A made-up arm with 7 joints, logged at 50 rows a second.
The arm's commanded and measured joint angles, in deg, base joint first. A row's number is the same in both.
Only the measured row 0 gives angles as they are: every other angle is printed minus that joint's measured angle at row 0.
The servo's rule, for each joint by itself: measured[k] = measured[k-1] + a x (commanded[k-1-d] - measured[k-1]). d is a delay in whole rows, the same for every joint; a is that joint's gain. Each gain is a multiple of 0.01, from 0.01 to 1. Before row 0 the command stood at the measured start. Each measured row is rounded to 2 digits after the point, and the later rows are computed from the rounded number. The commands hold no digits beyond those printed.
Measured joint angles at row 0: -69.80 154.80 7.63 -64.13 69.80 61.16 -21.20
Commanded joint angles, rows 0 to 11: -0.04 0.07 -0.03 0.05 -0.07 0.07 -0.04; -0.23 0.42 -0.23 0.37 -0.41 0.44 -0.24; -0.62 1.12 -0.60 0.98 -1.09 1.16 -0.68; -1.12 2.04 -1.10 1.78 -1.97 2.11 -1.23; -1.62 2.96 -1.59 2.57 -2.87 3.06 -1.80; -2.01 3.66 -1.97 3.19 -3.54 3.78 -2.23; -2.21 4.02 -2.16 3.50 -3.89 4.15 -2.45; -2.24 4.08 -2.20 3.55 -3.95 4.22 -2.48; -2.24 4.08 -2.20 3.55 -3.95 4.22 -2.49; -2.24 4.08 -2.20 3.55 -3.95 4.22 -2.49; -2.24 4.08 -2.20 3.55 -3.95 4.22 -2.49; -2.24 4.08 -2.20 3.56 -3.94 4.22 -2.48
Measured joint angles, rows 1 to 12: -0.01 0.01 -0.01 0.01 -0.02 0.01 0.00; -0.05 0.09 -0.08 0.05 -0.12 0.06 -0.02; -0.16 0.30 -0.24 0.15 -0.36 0.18 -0.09; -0.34 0.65 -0.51 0.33 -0.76 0.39 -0.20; -0.58 1.11 -0.84 0.58 -1.29 0.68 -0.36; -0.85 1.62 -1.19 0.87 -1.85 1.02 -0.55; -1.11 2.10 -1.49 1.16 -2.36 1.36 -0.74; -1.32 2.50 -1.71 1.42 -2.76 1.67 -0.91; -1.49 2.82 -1.86 1.65 -3.06 1.95 -1.07; -1.63 3.07 -1.97 1.86 -3.28 2.20 -1.21; -1.75 3.27 -2.04 2.05 -3.45 2.42 -1.34; -1.84 3.43 -2.09 2.22 -3.57 2.62 -1.45
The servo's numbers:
d 0
a 0.19 0.20 0.31 0.11 0.25 0.11 0.10

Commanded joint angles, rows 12 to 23: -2.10 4.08 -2.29 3.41 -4.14 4.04 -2.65; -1.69 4.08 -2.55 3.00 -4.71 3.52 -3.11; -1.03 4.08 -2.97 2.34 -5.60 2.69 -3.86; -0.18 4.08 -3.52 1.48 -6.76 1.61 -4.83; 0.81 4.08 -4.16 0.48 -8.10 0.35 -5.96; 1.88 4.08 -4.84 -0.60 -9.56 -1.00 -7.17; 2.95 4.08 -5.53 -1.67 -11.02 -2.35 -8.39; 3.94 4.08 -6.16 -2.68 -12.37 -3.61 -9.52; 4.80 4.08 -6.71 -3.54 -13.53 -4.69 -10.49; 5.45 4.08 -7.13 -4.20 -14.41 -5.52 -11.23; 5.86 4.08 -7.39 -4.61 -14.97 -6.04 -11.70; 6.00 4.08 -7.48 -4.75 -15.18 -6.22 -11.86
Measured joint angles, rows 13 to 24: -1.89 3.56 -2.15 2.35 -3.71 2.78 -1.57; -1.85 3.66 -2.27 2.42 -3.96 2.86 -1.72; -1.69 3.74 -2.49 2.41 -4.37 2.84 -1.93; -1.40 3.81 -2.81 2.31 -4.97 2.70 -2.22; -0.98 3.86 -3.23 2.11 -5.75 2.44 -2.59; -0.44 3.90 -3.73 1.81 -6.70 2.06 -3.05; 0.20 3.94 -4.29 1.43 -7.78 1.57 -3.58; 0.91 3.97 -4.87 0.98 -8.93 1.00 -4.17; 1.65 3.99 -5.44 0.48 -10.08 0.37 -4.80; 2.37 4.01 -5.96 -0.03 -11.16 -0.28 -5.44; 3.03 4.02 -6.40 -0.53 -12.11 -0.91 -6.07; 3.59 4.03 -6.73 -0.99 -12.88 -1.49 -6.65
